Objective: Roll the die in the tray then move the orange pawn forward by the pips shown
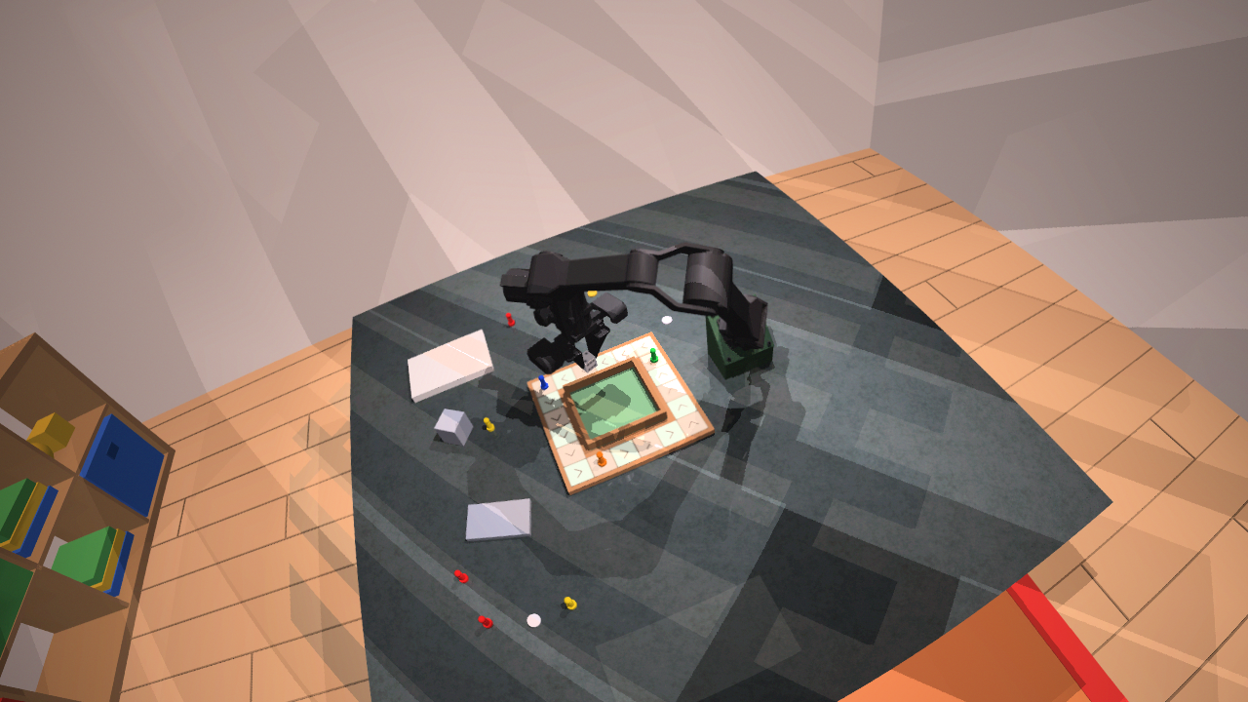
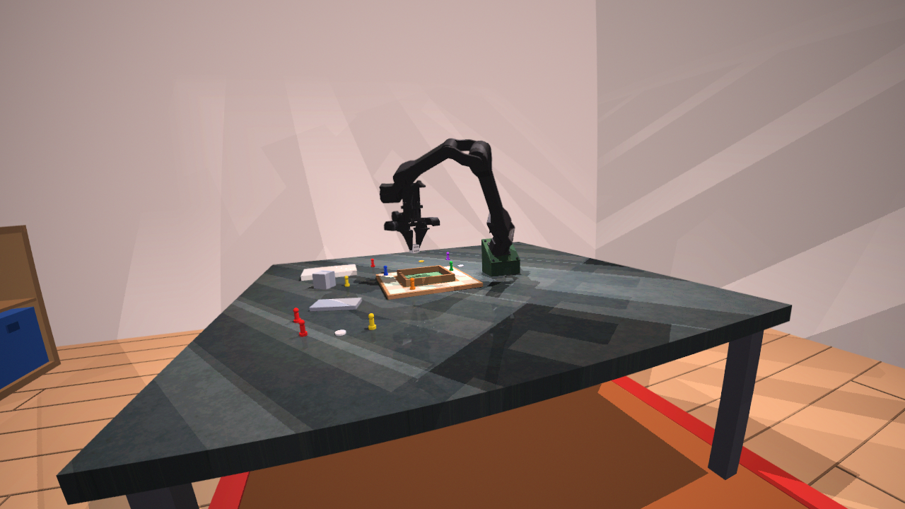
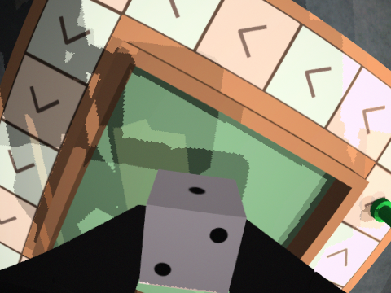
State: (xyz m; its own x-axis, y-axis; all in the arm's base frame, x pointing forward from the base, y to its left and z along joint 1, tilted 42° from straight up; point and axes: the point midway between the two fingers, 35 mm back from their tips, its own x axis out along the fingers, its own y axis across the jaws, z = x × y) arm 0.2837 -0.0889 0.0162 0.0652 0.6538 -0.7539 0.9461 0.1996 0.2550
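The orange pawn is 150 mm to the left of my gripper tip, 80 mm below it and 50 mm ahead of it. Also, from my gripper tip: green tray: 100 mm below, 40 mm to the left, 20 mm behind; then blue pawn: 90 mm ahead, 80 mm below, 70 mm to the right; then white die: right at my gripper tip.
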